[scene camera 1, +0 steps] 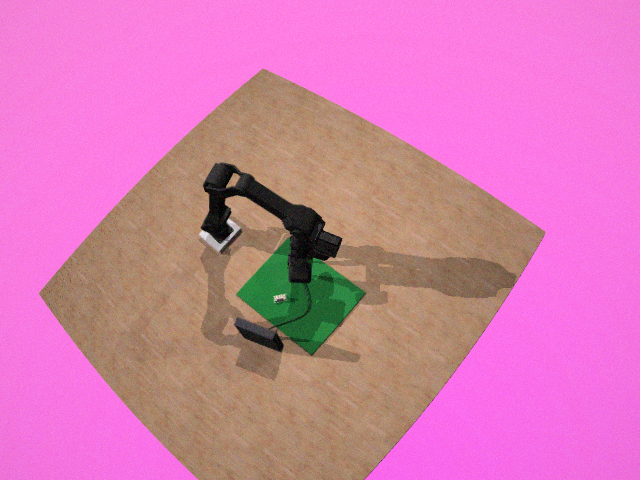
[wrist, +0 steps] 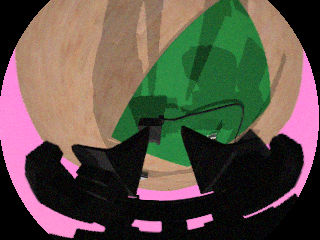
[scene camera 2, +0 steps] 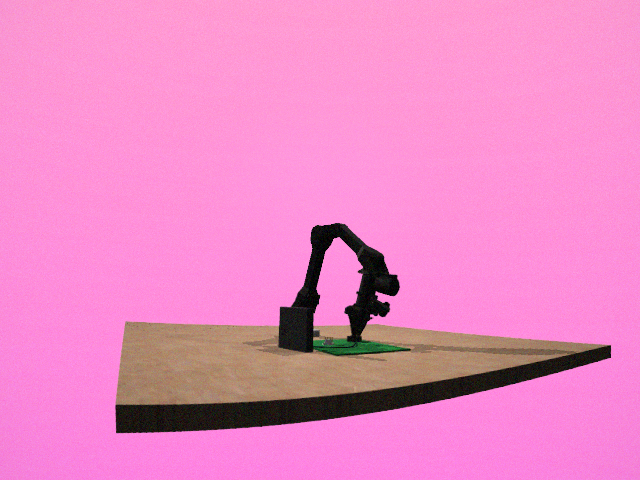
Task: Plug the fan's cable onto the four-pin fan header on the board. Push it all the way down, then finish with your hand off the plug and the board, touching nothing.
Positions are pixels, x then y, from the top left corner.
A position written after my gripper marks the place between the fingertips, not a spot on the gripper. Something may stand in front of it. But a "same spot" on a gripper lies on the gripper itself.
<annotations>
My gripper shows in scene camera 1, in the wrist view (165,129) and in scene camera 2. One and the same spot on a green board: (scene camera 2: 363,347) is (scene camera 1: 319,300). The same spot on my gripper: (scene camera 1: 300,272) is (scene camera 2: 355,306).
</annotations>
